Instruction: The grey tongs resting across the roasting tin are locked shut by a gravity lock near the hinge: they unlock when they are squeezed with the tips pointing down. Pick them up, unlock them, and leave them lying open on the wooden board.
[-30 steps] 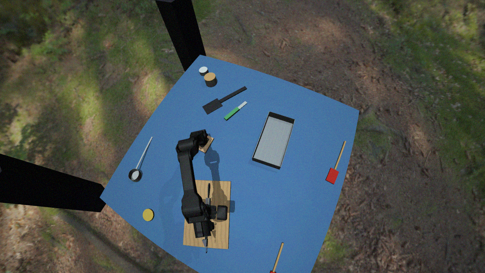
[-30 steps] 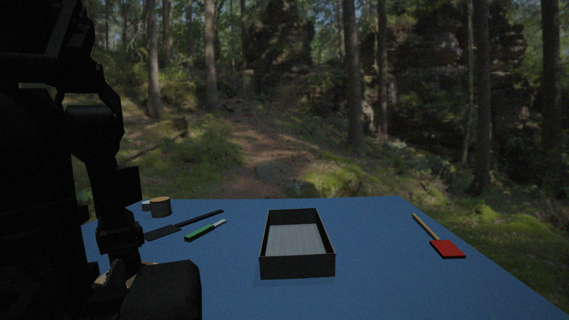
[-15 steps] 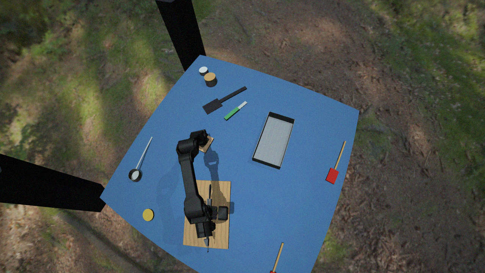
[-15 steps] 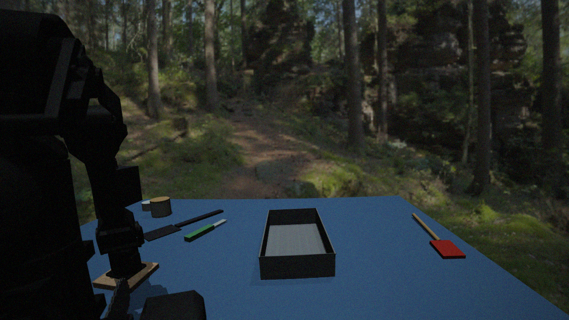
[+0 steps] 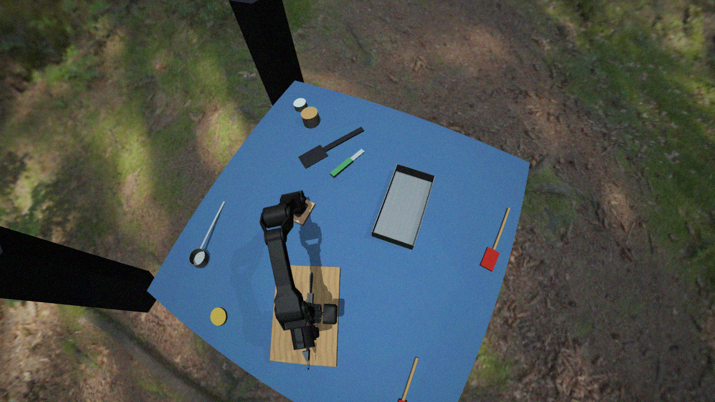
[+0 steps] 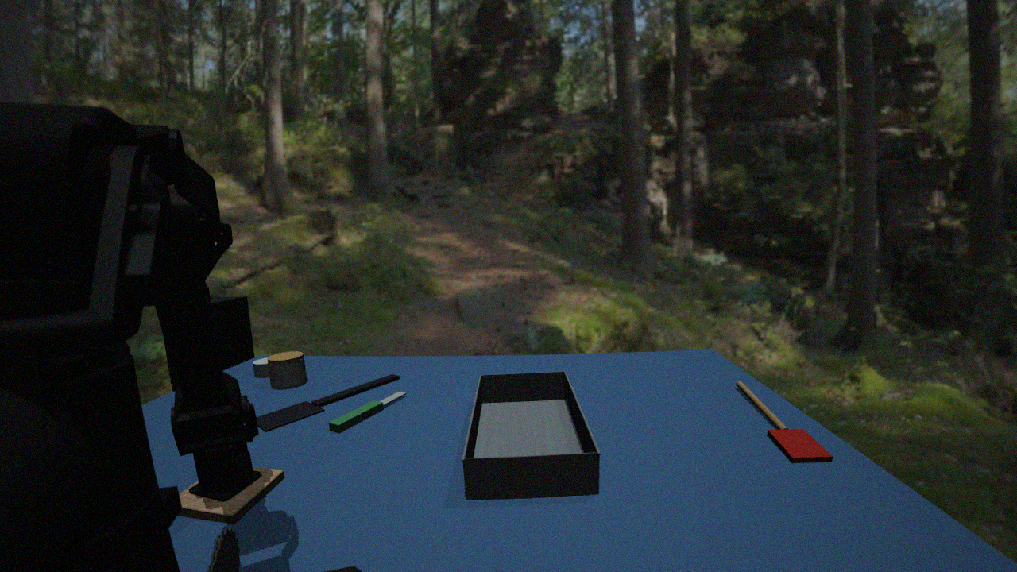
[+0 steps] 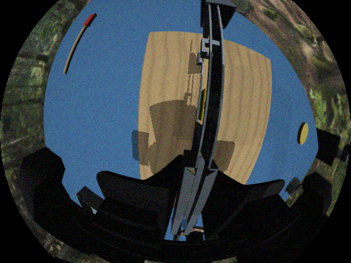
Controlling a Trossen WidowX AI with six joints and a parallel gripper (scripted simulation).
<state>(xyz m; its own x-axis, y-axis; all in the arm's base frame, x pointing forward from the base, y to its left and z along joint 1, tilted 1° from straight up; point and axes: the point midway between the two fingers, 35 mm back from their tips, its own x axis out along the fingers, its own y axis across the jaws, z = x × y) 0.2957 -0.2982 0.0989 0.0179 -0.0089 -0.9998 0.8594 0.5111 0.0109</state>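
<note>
Right now the wooden board is 70 mm below my gripper tip, 30 mm behind it and 20 mm to the right of it. From my gripper tip the other things lie so: black spatula (600 mm to the left, 360 mm behind, 70 mm below); roasting tin (520 mm to the left, 60 mm ahead, 50 mm below); yellow disc (310 mm behind, 240 mm to the right, 60 mm below).
</note>
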